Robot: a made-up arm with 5 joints.
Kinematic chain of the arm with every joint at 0, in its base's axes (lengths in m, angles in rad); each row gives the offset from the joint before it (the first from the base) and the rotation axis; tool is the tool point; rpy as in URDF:
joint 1: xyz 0.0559 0 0.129 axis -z
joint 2: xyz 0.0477 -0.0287 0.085 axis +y
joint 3: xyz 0.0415 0 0.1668 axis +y
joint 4: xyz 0.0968 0 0.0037 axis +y
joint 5: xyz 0.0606 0.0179 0 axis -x
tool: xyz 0 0 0 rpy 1.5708 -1.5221 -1.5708
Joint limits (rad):
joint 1: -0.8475..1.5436
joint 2: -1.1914..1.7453
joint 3: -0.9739..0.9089
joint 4: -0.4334..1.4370
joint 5: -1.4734..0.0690
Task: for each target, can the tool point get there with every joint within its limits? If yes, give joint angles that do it. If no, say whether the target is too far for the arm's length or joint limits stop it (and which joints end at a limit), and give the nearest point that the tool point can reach.
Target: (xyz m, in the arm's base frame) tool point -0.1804 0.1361 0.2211
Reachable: no: joint limits stop it (at a limit: joint 2, joint 3, joint 4) | nearest point -0.1186 0.1005 0.4238 | short by 0.215 m
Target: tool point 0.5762 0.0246 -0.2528
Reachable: no: too far | nearest point 0.3585 0.0143 0.0209 | short by 0.350 m
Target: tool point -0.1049 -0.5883 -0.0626
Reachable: no: too far | nearest point 0.0543 -0.3378 0.0644 | short by 0.323 m
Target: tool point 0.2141 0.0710 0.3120
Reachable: yes | joints -0.4840 -0.1221 0.2912 1.2615 -1.0267
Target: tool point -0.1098 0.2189 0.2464
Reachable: no: joint limits stop it (at a limit: joint 2, joint 3, joint 4) | nearest point -0.0656 0.1605 0.4238 | short by 0.192 m
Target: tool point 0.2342 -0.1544 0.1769
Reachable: yes | joints 0.6680 0.6322 0.5926 0.0178 -0.6752
